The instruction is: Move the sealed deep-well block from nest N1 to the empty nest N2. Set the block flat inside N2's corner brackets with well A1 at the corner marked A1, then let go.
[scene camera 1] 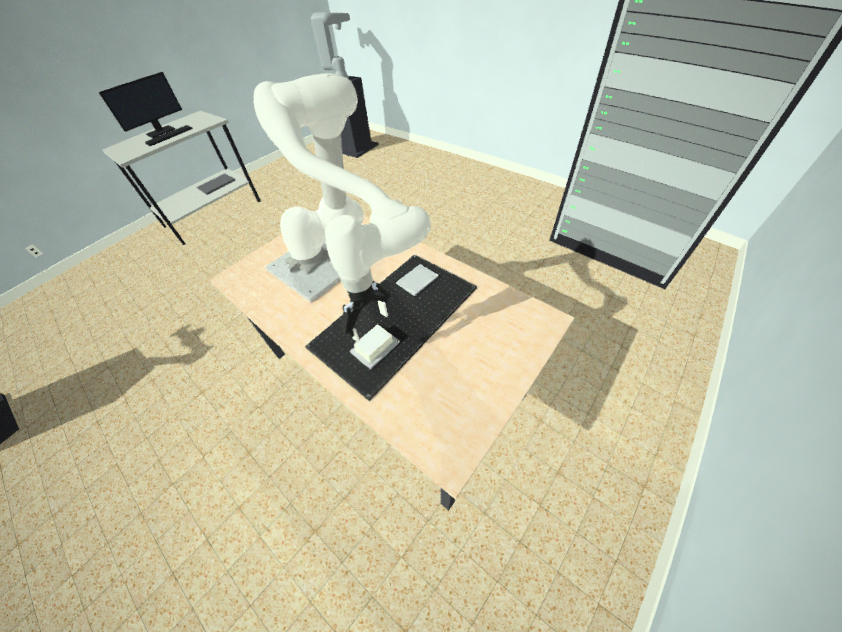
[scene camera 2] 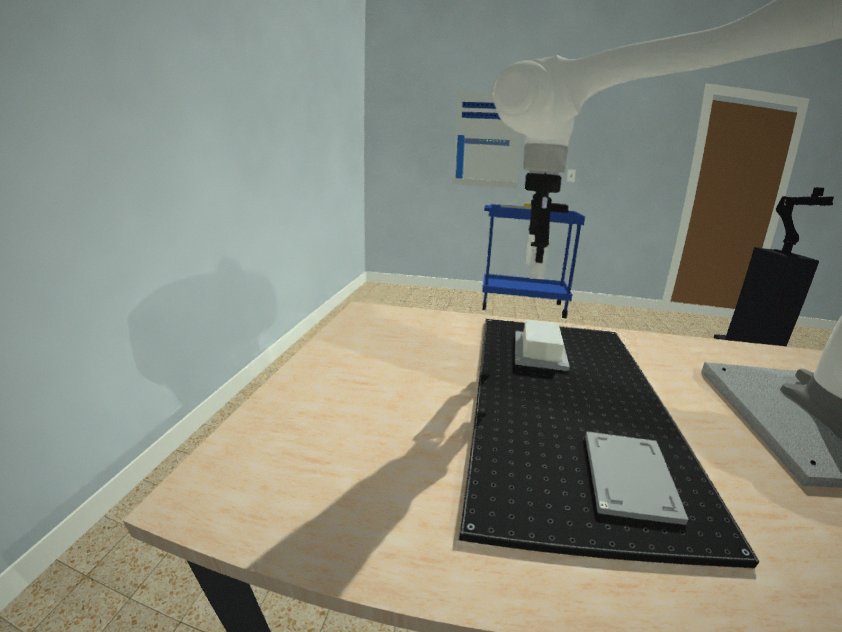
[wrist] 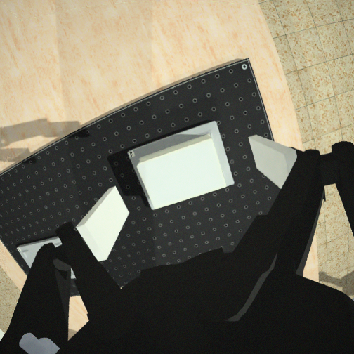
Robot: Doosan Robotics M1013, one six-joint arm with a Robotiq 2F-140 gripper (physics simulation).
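Places are measured from the arm's base along level axes (x right, y up, z back), in metres.
Where they show: gripper, fingertip midpoint: point(scene camera 1: 370, 326) point(scene camera 2: 533, 270); arm's base, link origin: point(scene camera 1: 309, 258) point(scene camera 2: 841, 412).
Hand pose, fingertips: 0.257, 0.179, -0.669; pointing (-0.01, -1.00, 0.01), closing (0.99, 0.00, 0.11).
Note:
Each offset is from my fingertips to the centre of the thing, as dx, dy, dz. Level surfaces: height alone.
The white sealed block {-0.023, -0.159, +0.038} point(scene camera 1: 374, 343) point(scene camera 2: 543, 341) point(wrist: 184, 171) lies flat on the pale grey nest N1 point(scene camera 1: 371, 363) point(scene camera 2: 540, 365) point(wrist: 220, 150). In the wrist view a small corner mark shows at N1's upper left. The empty nest N2 {-0.421, -0.184, +0.106} point(scene camera 1: 416, 279) point(scene camera 2: 633, 476) has four corner brackets, with a small mark at its near-left corner in scene camera 2; part of it shows at lower left in the wrist view. My gripper point(scene camera 1: 369, 321) point(scene camera 2: 535, 261) point(wrist: 184, 177) is open and empty, pointing down above the block. In the wrist view its pads stand apart, left and right of the block.
Both nests stand on a black perforated board {dy -0.191} point(scene camera 1: 408, 312) point(scene camera 2: 537, 435) point(wrist: 200, 230) on the wooden table {dy -0.204} point(scene camera 1: 476, 380) point(scene camera 2: 326, 435). The grey base plate point(scene camera 1: 309, 289) point(scene camera 2: 768, 414) of the arm lies beside the board. A blue cart point(scene camera 2: 527, 289) stands beyond the table.

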